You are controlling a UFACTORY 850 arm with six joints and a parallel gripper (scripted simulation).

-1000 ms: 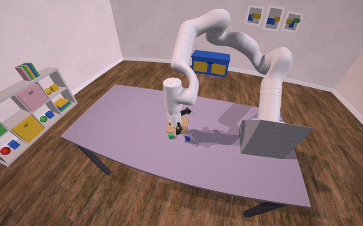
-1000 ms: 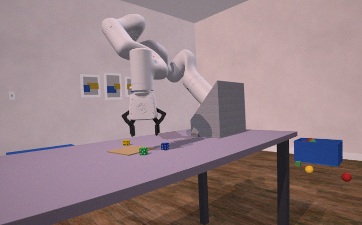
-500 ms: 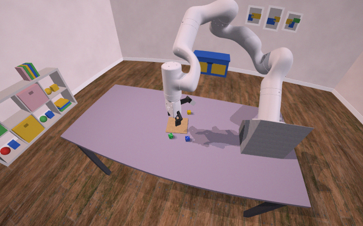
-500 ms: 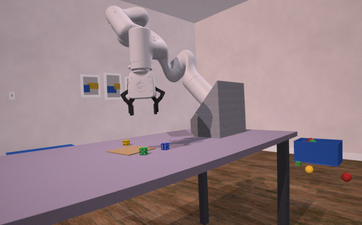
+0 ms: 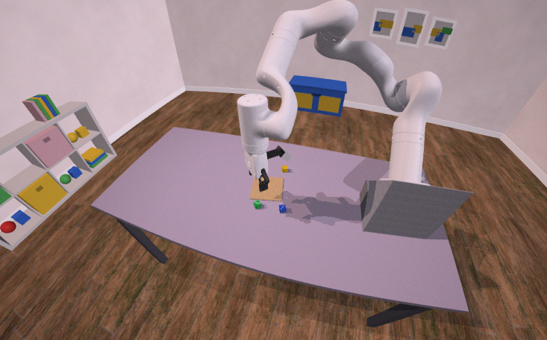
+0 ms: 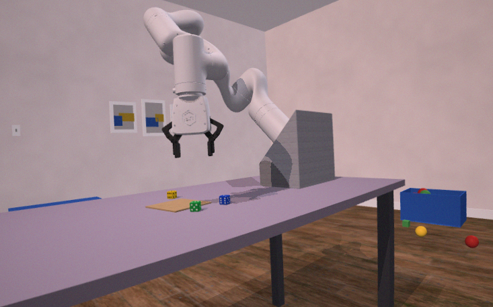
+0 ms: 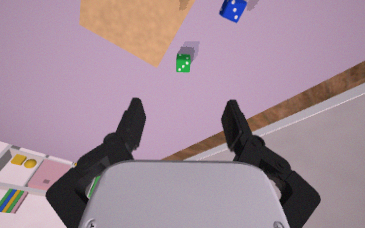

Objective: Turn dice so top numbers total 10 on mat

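Now: hand 1 cm short of the green die, 1 cm to the right of it and 14 cm above it. Round my hand: blue die (10 cm behind, 14 cm below); then tan mat (10 cm to the right, 15 cm below); then yellow die (6 cm behind, 23 cm to the right, 14 cm below).
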